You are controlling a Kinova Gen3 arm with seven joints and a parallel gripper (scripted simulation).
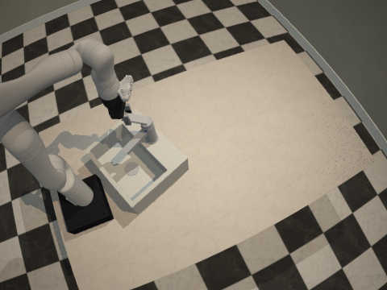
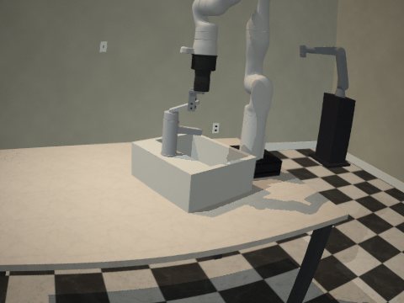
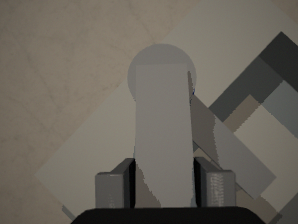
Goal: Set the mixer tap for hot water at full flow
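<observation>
Now: the lever 20 mm ahead of my hand, 10 mm to the right of it and 10 mm below it. Round my hand: white sink basin 260 mm below, 70 mm to the right, 50 mm behind.
</observation>
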